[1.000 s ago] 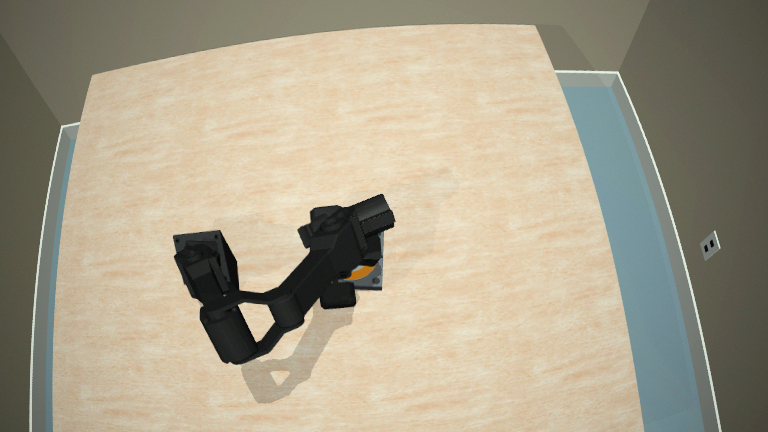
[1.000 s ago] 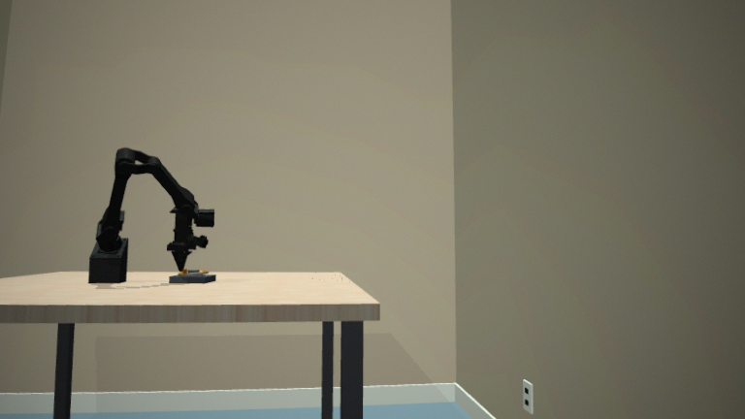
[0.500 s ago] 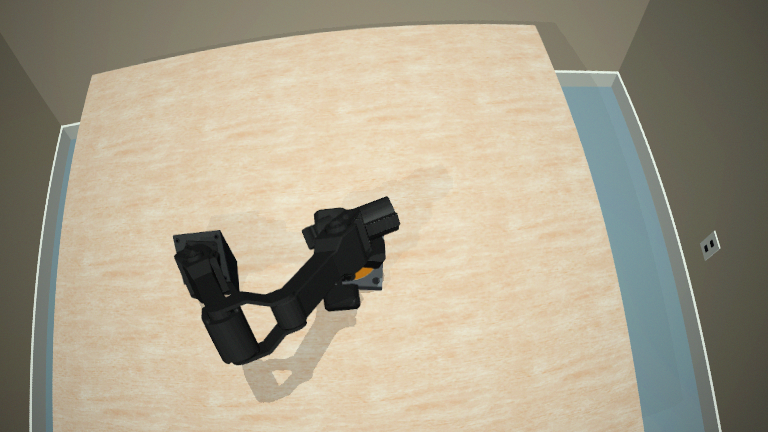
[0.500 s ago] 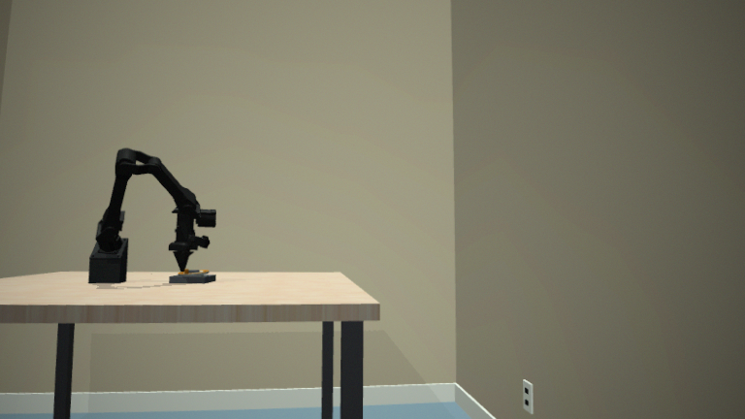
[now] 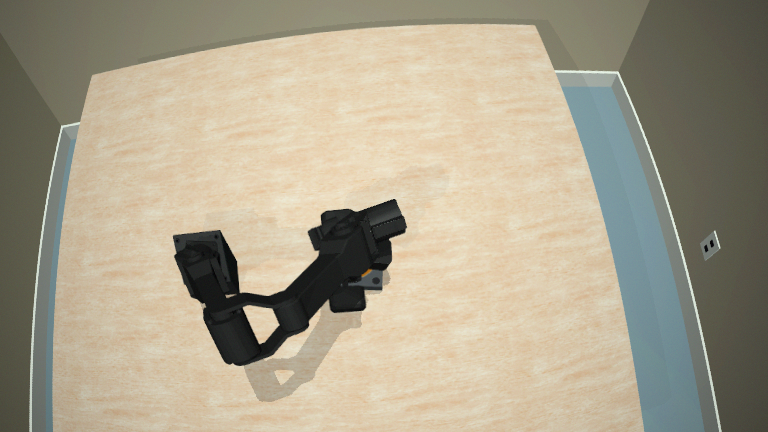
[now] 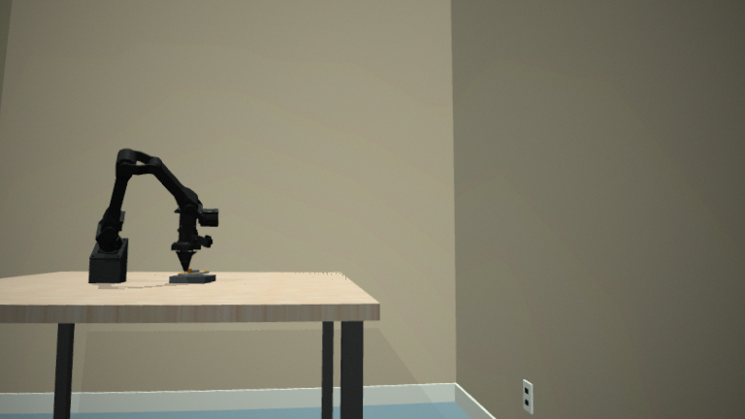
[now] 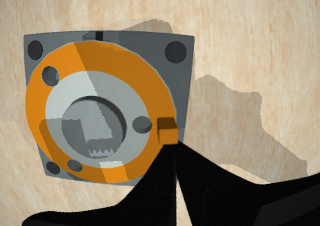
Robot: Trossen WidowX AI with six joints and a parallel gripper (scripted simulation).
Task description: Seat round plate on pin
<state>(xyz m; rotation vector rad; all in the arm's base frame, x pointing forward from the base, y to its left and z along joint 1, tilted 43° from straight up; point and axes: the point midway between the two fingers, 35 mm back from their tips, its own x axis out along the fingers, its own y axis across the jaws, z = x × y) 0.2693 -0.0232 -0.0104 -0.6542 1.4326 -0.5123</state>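
Right now my gripper tip is 10 mm short of the grey base, 50 mm to the right of it and 20 mm above it.
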